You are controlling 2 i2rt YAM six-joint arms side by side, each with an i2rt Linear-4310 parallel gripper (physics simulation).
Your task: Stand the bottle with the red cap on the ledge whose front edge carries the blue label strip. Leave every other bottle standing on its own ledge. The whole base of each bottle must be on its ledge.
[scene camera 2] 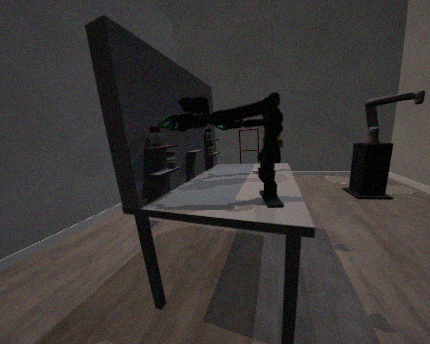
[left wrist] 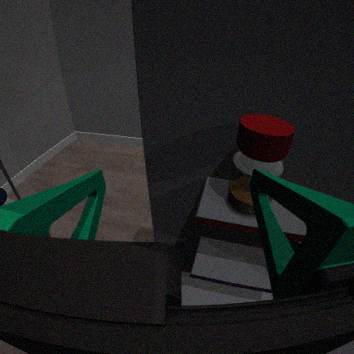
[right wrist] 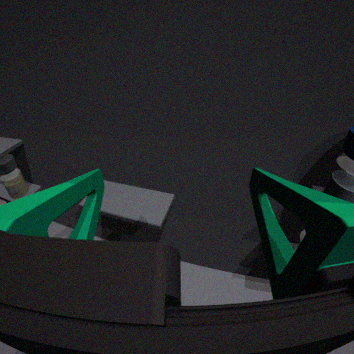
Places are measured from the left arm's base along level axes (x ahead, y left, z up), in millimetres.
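Pixels of known places: left gripper, fingertip midpoint: (scene camera 2: pixel 162 125) (left wrist: pixel 177 177); right gripper, fingertip midpoint: (scene camera 2: pixel 215 126) (right wrist: pixel 176 176); left arm's base, link origin: (scene camera 2: pixel 270 198).
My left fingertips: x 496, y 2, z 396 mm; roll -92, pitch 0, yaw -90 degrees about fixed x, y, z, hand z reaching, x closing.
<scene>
For each thing: its middle in the pictures, then the offset to it from my left fingertips. "spot": a spot on its surface instead. Level surfaces: height alone.
- red-capped bottle, body centre: (left wrist: pixel 256 167) (scene camera 2: pixel 156 137) 48 mm down, 80 mm ahead, 87 mm right
- upper ledge with a red front edge, surface spot: (left wrist: pixel 212 200) spot: 101 mm down, 85 mm ahead, 44 mm right
- blue-capped bottle, surface spot: (right wrist: pixel 350 145) spot: 10 mm down, 126 mm back, 809 mm right
- pale-labelled bottle, body centre: (right wrist: pixel 10 176) (scene camera 2: pixel 171 159) 188 mm down, 49 mm ahead, 180 mm right
- lower ledge, body centre: (left wrist: pixel 251 266) (right wrist: pixel 9 188) (scene camera 2: pixel 166 171) 247 mm down, 71 mm ahead, 127 mm right
- middle ledge, body centre: (right wrist: pixel 125 201) (scene camera 2: pixel 195 151) 177 mm down, 39 mm back, 511 mm right
- table, surface height: 396 mm down
The red-capped bottle (scene camera 2: pixel 155 136) (left wrist: pixel 265 140), clear with amber contents, stands upright on the upper ledge with a red front edge (scene camera 2: pixel 167 146) (left wrist: pixel 212 200) at the left of the panel. My left gripper (scene camera 2: pixel 165 123) (left wrist: pixel 177 177) is open and empty. In the left wrist view the bottle is right of the gap, its lower part partly behind the right-hand finger. My right gripper (scene camera 2: pixel 220 127) (right wrist: pixel 176 176) is open and empty before the panel. A blue-capped bottle (right wrist: pixel 350 145) is cut off at the right wrist view's right edge. The blue label strip cannot be made out clearly.
A pale-labelled bottle (scene camera 2: pixel 171 160) (right wrist: pixel 16 184) stands on the lower ledge (scene camera 2: pixel 162 171). A middle ledge (scene camera 2: pixel 194 151) (right wrist: pixel 142 202) juts from the dark panel (scene camera 2: pixel 150 85). Farther ledges with bottles (scene camera 2: pixel 209 136) lie beyond. The table (scene camera 2: pixel 215 190) is below.
</scene>
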